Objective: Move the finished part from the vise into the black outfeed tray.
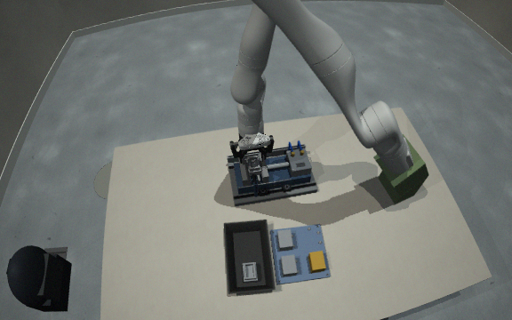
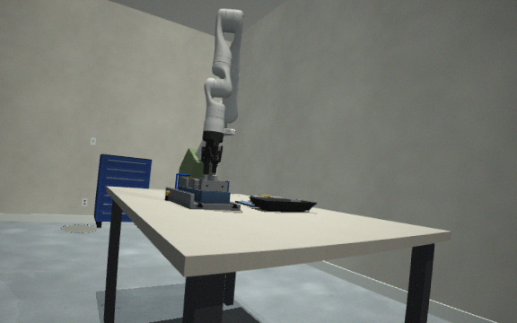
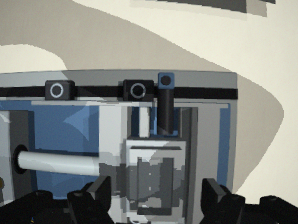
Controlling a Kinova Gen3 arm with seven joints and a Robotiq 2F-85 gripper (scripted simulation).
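Right now my hand is 90 mm above the blue vise, 60 mm past it and 10 mm to the left of it. The rest, counted from my hand: yellow block 310 mm to the left, 230 mm behind, 110 mm below; then blue plate 270 mm to the left, 180 mm behind, 130 mm below.
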